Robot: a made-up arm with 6 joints.
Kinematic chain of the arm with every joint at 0, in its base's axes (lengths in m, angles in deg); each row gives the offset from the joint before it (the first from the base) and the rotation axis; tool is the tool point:
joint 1: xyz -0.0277 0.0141 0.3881 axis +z
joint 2: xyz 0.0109 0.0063 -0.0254 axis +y
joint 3: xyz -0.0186 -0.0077 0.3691 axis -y
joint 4: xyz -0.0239 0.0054 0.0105 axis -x
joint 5: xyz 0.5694 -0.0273 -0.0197 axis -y
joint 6: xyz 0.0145 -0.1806 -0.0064 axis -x
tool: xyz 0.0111 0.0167 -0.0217
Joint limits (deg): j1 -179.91..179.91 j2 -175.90..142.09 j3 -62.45..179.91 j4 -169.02..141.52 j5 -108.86..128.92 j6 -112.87..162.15
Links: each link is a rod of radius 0.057 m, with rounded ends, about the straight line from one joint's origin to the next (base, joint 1, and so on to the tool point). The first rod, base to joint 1, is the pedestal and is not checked.
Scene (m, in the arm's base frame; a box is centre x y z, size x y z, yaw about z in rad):
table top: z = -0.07
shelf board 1: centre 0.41 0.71 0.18 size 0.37 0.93 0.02 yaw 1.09
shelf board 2: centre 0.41 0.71 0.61 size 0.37 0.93 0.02 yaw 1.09
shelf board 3: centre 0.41 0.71 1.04 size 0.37 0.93 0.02 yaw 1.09
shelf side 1: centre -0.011 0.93 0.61 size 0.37 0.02 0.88 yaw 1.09
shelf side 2: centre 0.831 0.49 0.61 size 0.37 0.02 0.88 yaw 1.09
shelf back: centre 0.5 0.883 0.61 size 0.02 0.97 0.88 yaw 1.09
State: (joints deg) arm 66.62 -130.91 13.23 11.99 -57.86 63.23
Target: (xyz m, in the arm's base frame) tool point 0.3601 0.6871 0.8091
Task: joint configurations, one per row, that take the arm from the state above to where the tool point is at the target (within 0.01 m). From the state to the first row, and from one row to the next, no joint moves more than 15 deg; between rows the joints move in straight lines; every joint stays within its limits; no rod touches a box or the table.
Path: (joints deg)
1: 69.27 -117.13 10.51 11.79 -55.66 63.86
2: 71.92 -103.36 7.79 11.60 -53.46 64.48
3: 74.58 -89.58 5.07 11.40 -51.26 65.11
4: 77.23 -75.81 2.35 11.21 -49.06 65.74
5: 79.88 -62.03 -0.37 11.01 -46.86 66.37
6: 82.53 -48.26 -3.09 10.81 -44.66 66.99
7: 85.18 -34.48 -5.82 10.62 -42.46 67.62
8: 87.84 -20.71 -8.54 10.42 -40.26 68.25
9: 84.93 -7.06 3.29 15.92 -37.65 70.03
10: 82.02 6.60 15.12 21.42 -35.05 71.81
11: 79.11 20.25 26.94 26.91 -32.44 73.59
12: 76.20 33.90 38.77 32.41 -29.83 75.37

